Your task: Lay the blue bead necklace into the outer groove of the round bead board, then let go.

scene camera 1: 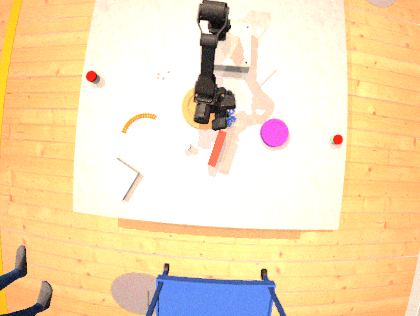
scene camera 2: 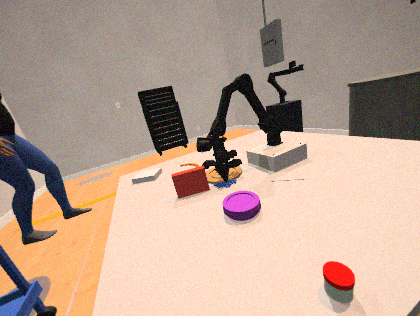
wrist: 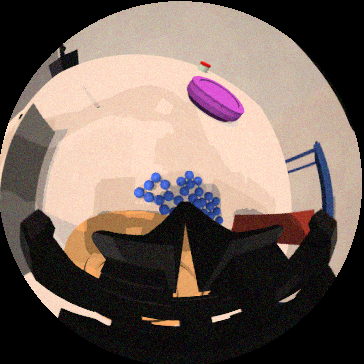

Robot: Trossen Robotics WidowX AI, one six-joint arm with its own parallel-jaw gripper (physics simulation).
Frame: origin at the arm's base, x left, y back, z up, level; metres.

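Seen in the pictures: gripper, fingertip midpoint: (scene camera 1: 228,116) (scene camera 2: 226,181) (wrist: 184,205); arm's base, origin of the base link: (scene camera 2: 274,143).
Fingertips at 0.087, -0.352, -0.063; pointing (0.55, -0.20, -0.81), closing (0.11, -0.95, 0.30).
Note:
Pixels of each thing's top centre, then the offset from my fingertips to it, as dx, dy, dz.
- blue bead necklace, middle of its top: (wrist: 200,190) (scene camera 1: 231,120) +0.017, -0.017, -0.001
- bead board, middle of its top: (wrist: 145,296) (scene camera 1: 204,106) (scene camera 2: 222,172) -0.110, +0.030, +0.001
- red block, middle of its top: (wrist: 311,230) (scene camera 1: 217,148) (scene camera 2: 187,170) -0.034, -0.148, +0.096
- purple dish, middle of its top: (wrist: 220,91) (scene camera 2: 240,200) (scene camera 1: 275,132) +0.209, -0.045, +0.028
The blue bead necklace (scene camera 1: 231,119) (scene camera 2: 226,184) (wrist: 199,192) lies bunched in a crumpled heap on the table, close beside the right side of the round orange bead board in scene camera 1. The bead board (scene camera 1: 188,114) (scene camera 2: 236,173) (wrist: 77,245) lies flat, partly hidden under the arm, and its grooves are mostly covered. My gripper (scene camera 2: 225,178) (wrist: 184,205) is shut with nothing between the fingers. Its tips meet low by the board's rim, right at the near side of the bead heap in the wrist view, where they hide some beads.
A red block (scene camera 1: 217,148) (scene camera 2: 191,182) (wrist: 270,227) stands close in front of the board. A purple dish (scene camera 1: 274,133) (scene camera 2: 242,202) (wrist: 215,99) is to the right. Orange beads (scene camera 1: 139,115) lie in an arc at left. The arm's base block (scene camera 2: 280,157) is behind.

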